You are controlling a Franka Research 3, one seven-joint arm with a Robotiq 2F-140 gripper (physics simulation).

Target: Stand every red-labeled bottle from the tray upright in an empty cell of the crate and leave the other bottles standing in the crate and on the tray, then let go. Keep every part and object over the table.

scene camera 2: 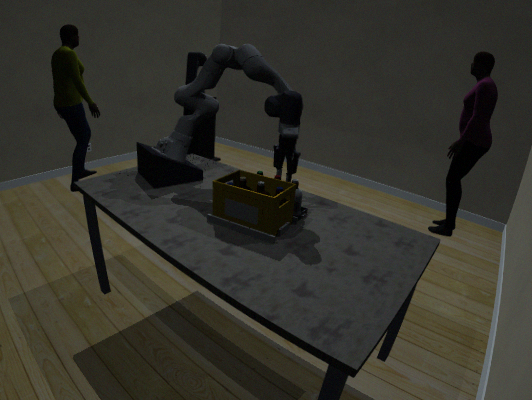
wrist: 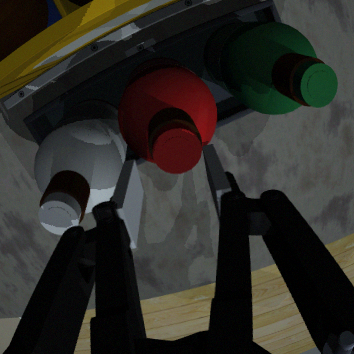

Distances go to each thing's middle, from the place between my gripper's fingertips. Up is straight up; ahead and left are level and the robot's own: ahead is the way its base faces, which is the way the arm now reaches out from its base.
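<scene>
The green bottle [wrist: 269, 66] is 100 mm behind my hand, 40 mm to the right of it and 30 mm below it. As for the red-labeled bottle [wrist: 166, 113], my hand is 10 mm past it, 30 mm to the left of it and 30 mm above it.
</scene>
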